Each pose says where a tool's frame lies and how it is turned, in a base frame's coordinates. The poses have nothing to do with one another.
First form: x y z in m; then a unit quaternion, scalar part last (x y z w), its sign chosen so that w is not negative.
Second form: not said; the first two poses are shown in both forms.
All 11 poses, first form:
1: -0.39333, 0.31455, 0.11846, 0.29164, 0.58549, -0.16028, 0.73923
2: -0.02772, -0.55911, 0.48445, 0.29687, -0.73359, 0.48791, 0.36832
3: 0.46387, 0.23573, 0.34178, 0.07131, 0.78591, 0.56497, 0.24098
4: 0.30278, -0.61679, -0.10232, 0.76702, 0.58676, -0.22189, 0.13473
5: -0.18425, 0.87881, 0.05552, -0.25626, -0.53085, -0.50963, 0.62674
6: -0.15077, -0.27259, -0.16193, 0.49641, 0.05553, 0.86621, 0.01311
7: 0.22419, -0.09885, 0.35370, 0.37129, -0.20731, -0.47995, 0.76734
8: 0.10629, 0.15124, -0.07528, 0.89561, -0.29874, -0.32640, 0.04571
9: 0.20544, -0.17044, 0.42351, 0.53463, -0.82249, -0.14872, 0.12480
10: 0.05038, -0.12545, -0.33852, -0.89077, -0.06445, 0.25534, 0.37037
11: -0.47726, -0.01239, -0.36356, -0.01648, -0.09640, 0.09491, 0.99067
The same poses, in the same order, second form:
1:
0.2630, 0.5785, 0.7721, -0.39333
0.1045, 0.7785, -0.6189, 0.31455
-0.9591, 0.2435, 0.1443, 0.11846
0, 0, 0, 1

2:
-0.5524, -0.7950, -0.2507, -0.02772
-0.0761, 0.3476, -0.9345, -0.55911
0.8301, -0.4972, -0.2526, 0.48445
0, 0, 0, 1

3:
-0.8737, -0.1602, 0.4594, 0.46387
0.3844, 0.3514, 0.8537, 0.23573
-0.2982, 0.9224, -0.2455, 0.34178
0, 0, 0, 1

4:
0.2130, 0.9599, -0.1823, 0.30278
0.8403, -0.2751, -0.4671, -0.61679
-0.4985, -0.0537, -0.8652, -0.10232
0, 0, 0, 1

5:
-0.0831, 0.9109, -0.4042, -0.18425
-0.3667, 0.3492, 0.8623, 0.87881
0.9266, 0.2199, 0.3051, 0.05552
0, 0, 0, 1

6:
-0.5068, 0.0324, 0.8614, -0.15077
0.0778, -0.9935, 0.0832, -0.27259
0.8585, 0.1092, 0.5010, -0.16193
0, 0, 0, 1

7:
0.4533, 0.5826, -0.6746, 0.22419
-0.8905, 0.2636, -0.3708, -0.09885
-0.0382, 0.7688, 0.6383, 0.35370
0, 0, 0, 1

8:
0.6084, -0.5053, -0.6120, 0.10629
-0.5650, -0.8173, 0.1131, 0.15124
-0.5573, 0.2769, -0.7827, -0.07528
0, 0, 0, 1

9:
-0.3972, -0.8423, -0.3643, 0.20544
-0.9166, 0.3841, 0.1112, -0.17044
0.0463, 0.3781, -0.9246, 0.42351
0, 0, 0, 1

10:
0.8613, -0.0743, -0.5026, 0.05038
0.3040, -0.7173, 0.6269, -0.12545
-0.4072, -0.6927, -0.5953, -0.33852
0, 0, 0, 1

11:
0.9634, -0.1849, -0.1941, -0.47726
0.1912, 0.9814, 0.0144, -0.01239
0.1879, -0.0510, 0.9809, -0.36356
0, 0, 0, 1

